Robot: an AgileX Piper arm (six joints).
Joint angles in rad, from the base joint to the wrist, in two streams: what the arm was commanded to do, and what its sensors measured. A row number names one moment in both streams.
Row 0, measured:
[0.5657 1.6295 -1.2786 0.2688 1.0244 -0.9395]
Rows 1 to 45, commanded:
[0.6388 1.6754 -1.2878 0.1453 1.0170 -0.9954]
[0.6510 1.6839 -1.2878 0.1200 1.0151 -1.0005]
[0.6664 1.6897 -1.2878 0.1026 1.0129 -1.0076]
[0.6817 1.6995 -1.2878 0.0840 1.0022 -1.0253]
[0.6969 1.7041 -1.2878 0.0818 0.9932 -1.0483]
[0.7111 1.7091 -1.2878 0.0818 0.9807 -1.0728]
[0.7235 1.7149 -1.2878 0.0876 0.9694 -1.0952]
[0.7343 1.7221 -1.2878 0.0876 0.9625 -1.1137]
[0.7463 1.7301 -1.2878 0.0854 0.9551 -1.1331]
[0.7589 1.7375 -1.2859 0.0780 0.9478 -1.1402]
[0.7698 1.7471 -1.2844 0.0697 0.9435 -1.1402]
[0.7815 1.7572 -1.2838 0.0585 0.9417 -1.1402]
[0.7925 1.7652 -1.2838 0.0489 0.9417 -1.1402]
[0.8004 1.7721 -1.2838 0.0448 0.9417 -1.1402]
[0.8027 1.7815 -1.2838 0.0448 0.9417 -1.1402]
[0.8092 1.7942 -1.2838 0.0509 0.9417 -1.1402]
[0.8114 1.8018 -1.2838 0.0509 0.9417 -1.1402]
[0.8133 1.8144 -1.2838 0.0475 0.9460 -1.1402]
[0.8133 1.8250 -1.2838 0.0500 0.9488 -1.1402]
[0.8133 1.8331 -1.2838 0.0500 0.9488 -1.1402]
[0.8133 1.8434 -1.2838 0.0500 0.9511 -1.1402]
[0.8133 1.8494 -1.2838 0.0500 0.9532 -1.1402]
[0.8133 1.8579 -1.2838 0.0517 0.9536 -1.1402]
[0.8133 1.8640 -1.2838 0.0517 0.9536 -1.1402]
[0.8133 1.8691 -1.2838 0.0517 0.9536 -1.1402]
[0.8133 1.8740 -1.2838 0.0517 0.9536 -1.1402]
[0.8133 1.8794 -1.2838 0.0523 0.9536 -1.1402]
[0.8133 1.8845 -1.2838 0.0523 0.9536 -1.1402]
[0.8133 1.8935 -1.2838 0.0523 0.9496 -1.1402]
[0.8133 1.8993 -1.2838 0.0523 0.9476 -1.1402]
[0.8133 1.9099 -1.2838 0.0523 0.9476 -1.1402]
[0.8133 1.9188 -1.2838 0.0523 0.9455 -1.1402]
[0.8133 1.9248 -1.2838 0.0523 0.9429 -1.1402]
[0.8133 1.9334 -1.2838 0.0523 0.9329 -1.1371]
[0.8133 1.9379 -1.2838 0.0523 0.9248 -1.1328]
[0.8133 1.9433 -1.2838 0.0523 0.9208 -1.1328]
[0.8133 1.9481 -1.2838 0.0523 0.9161 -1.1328]
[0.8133 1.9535 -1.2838 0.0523 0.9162 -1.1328]
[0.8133 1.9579 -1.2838 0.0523 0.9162 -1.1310]
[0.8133 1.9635 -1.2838 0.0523 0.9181 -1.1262]
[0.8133 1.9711 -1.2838 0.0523 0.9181 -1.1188]
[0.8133 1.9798 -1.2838 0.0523 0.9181 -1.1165]
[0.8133 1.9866 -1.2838 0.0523 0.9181 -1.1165]
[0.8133 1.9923 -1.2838 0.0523 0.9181 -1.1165]
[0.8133 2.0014 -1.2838 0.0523 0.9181 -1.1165]
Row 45, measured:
[0.8104 1.9756 -1.2795 0.0556 0.9226 -1.1234]
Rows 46 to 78, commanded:
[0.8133 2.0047 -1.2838 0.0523 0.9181 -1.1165]
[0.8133 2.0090 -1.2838 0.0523 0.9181 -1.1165]
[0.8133 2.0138 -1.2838 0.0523 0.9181 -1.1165]
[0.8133 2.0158 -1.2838 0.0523 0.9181 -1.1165]
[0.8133 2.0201 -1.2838 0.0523 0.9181 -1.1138]
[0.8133 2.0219 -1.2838 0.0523 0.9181 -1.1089]
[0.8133 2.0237 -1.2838 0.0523 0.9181 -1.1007]
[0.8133 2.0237 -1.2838 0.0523 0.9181 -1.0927]
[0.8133 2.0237 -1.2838 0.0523 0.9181 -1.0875]
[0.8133 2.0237 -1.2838 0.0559 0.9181 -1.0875]
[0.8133 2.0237 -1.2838 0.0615 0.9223 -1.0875]
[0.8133 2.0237 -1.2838 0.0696 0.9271 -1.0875]
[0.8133 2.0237 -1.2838 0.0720 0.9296 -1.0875]
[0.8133 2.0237 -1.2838 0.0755 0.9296 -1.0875]
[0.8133 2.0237 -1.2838 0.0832 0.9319 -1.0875]
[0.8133 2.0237 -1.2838 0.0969 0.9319 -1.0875]
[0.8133 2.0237 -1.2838 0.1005 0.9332 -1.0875]
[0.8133 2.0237 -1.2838 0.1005 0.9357 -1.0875]
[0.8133 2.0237 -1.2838 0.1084 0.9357 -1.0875]
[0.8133 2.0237 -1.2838 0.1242 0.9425 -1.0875]
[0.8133 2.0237 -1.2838 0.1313 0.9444 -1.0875]
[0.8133 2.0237 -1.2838 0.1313 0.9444 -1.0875]
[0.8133 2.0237 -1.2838 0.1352 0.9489 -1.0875]
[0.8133 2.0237 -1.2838 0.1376 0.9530 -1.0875]
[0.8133 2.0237 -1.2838 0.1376 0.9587 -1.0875]
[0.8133 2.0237 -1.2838 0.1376 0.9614 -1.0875]
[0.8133 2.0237 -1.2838 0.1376 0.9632 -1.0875]
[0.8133 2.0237 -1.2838 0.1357 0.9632 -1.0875]
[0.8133 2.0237 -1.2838 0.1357 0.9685 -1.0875]
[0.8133 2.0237 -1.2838 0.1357 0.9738 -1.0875]
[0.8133 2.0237 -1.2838 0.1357 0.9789 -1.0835]
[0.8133 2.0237 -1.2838 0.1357 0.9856 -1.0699]
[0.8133 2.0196 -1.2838 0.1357 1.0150 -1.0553]
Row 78, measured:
[0.8104 2.0236 -1.2810 0.1309 0.9624 -1.0855]
